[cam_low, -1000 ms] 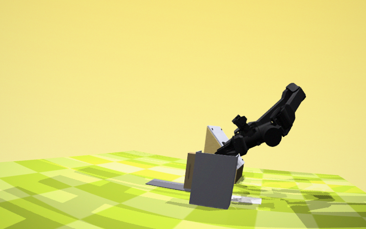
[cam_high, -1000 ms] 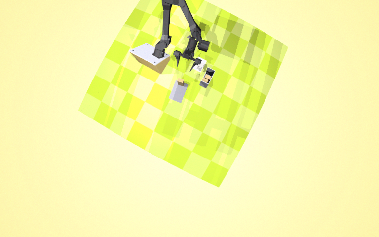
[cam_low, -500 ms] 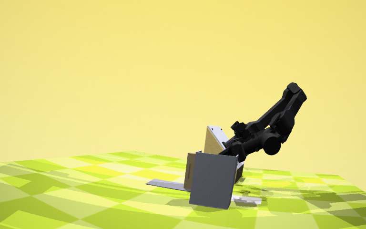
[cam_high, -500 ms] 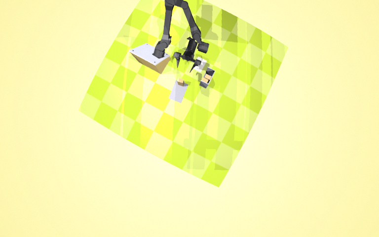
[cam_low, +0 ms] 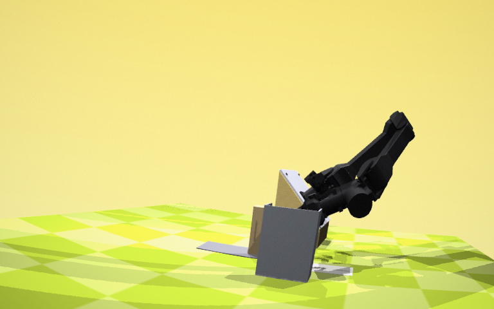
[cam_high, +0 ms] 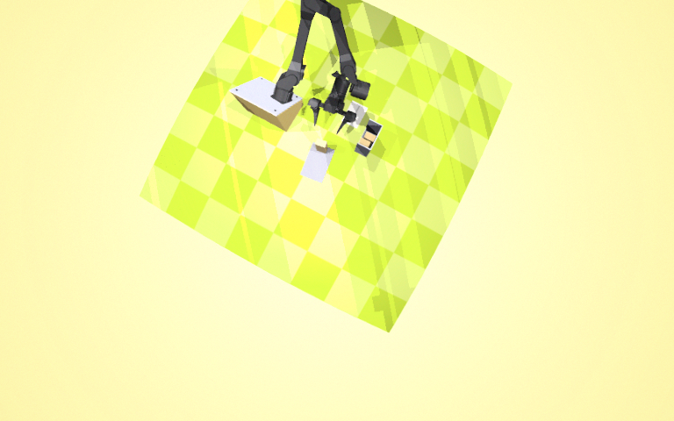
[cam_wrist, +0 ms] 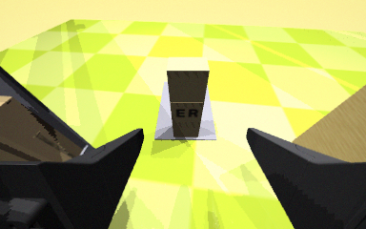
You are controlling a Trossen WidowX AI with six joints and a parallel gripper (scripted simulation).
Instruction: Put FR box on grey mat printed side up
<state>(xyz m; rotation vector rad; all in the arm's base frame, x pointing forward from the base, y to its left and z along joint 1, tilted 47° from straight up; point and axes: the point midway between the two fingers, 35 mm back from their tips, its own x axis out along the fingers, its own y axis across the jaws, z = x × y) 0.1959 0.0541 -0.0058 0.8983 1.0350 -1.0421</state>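
The grey mat lies 11 cm to the right of my gripper tip, 9 cm below it and 4 cm ahead of it. Also, from my gripper tip: thin white slab (15 cm to the left, 9 cm below, 4 cm ahead).
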